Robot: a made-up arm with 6 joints. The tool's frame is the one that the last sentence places. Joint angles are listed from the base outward.
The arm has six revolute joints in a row. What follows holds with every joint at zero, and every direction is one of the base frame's. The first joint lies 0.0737 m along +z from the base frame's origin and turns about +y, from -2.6 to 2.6 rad. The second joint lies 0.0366 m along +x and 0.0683 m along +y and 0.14 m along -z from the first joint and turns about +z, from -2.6 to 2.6 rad. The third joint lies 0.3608 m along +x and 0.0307 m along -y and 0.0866 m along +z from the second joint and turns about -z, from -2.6 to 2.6 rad. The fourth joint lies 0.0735 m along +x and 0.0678 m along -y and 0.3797 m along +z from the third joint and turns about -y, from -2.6 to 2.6 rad. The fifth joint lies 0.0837 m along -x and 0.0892 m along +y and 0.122 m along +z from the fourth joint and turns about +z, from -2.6 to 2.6 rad. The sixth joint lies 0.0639 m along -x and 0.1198 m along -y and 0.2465 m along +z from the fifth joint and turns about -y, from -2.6 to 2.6 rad. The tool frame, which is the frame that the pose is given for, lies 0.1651 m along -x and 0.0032 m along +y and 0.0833 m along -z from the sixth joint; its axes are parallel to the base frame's.
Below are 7 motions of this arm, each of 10 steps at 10 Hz.
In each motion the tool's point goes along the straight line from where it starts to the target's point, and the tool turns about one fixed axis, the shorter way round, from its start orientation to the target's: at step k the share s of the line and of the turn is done. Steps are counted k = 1, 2, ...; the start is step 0. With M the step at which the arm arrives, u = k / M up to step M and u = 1 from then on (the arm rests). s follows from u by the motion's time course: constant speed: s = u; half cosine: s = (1 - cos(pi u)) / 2; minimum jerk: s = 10 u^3 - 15 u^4 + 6 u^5.
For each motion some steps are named. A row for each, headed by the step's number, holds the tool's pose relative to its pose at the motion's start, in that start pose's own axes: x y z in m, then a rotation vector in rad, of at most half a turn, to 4 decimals.
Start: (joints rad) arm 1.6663 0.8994 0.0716 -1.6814 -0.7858 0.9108
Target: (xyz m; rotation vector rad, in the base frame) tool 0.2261 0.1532 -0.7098 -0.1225 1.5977 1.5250
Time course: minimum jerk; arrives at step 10
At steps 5, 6, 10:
5: 0.1305 -0.0807 -0.2248 -0.0711 -0.1063 0.0839
6: 0.1781 -0.1102 -0.3069 -0.0971 -0.1451 0.1146
10: 0.2610 -0.1614 -0.4497 -0.1422 -0.2125 0.1679

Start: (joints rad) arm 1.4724 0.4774 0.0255 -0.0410 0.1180 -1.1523
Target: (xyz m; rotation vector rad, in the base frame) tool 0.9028 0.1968 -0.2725 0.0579 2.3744 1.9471
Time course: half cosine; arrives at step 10
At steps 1, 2, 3, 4, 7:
1: 0.0012 0.0013 0.0059 -0.0189 0.0082 0.0060
2: 0.0048 0.0052 0.0229 -0.0736 0.0321 0.0234
3: 0.0104 0.0113 0.0494 -0.1590 0.0692 0.0506
4: 0.0175 0.0189 0.0829 -0.2665 0.1160 0.0848
7: 0.0401 0.0435 0.1904 -0.6123 0.2666 0.1948

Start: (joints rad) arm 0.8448 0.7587 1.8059 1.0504 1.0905 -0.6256
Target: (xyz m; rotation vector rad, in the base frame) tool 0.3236 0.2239 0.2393 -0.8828 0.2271 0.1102
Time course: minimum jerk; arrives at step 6
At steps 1, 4, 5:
1: 0.0069 -0.0014 -0.0071 0.0024 -0.0192 -0.0101
4: 0.1532 -0.0308 -0.1572 0.0538 -0.4277 -0.2254
5: 0.1870 -0.0376 -0.1920 0.0657 -0.5221 -0.2751

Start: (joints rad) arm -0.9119 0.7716 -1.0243 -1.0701 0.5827 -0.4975
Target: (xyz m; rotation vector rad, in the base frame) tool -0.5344 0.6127 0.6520 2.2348 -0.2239 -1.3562
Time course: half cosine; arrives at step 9
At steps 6, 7, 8, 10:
6: 0.0682 0.2179 0.1081 -1.0767 0.1606 0.1394
7: 0.0802 0.2566 0.1273 -1.2677 0.1890 0.1641
8: 0.0881 0.2818 0.1398 -1.3923 0.2076 0.1802
10: 0.0909 0.2906 0.1442 -1.4356 0.2141 0.1858

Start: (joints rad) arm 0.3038 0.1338 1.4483 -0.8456 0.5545 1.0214
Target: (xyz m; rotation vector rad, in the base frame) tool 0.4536 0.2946 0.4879 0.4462 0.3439 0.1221
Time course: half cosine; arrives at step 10
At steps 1, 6, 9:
1: -0.0079 0.0052 0.0002 0.0035 0.0168 0.0250
6: -0.2120 0.1378 0.0060 0.0948 0.4494 0.6693
9: -0.3159 0.2053 0.0089 0.1413 0.6698 0.9976

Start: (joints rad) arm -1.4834 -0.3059 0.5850 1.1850 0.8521 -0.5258
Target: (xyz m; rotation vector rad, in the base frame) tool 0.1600 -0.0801 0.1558 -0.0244 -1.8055 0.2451
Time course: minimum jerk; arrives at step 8
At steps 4, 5, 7, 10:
4: -0.0145 0.1477 -0.2040 0.5137 -0.0459 0.1317
5: -0.0210 0.2141 -0.2957 0.7447 -0.0666 0.1909
7: -0.0285 0.2906 -0.4014 1.0110 -0.0904 0.2591
10: -0.0290 0.2953 -0.4079 1.0275 -0.0919 0.2633

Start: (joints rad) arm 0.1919 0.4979 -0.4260 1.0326 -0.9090 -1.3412
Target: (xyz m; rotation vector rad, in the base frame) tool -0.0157 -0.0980 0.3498 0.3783 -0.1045 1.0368
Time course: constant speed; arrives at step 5
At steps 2, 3, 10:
2: 0.0064 -0.0032 -0.0387 -0.2756 -0.2096 0.2613
3: 0.0097 -0.0048 -0.0581 -0.4134 -0.3145 0.3920
10: 0.0161 -0.0081 -0.0969 -0.6890 -0.5241 0.6534

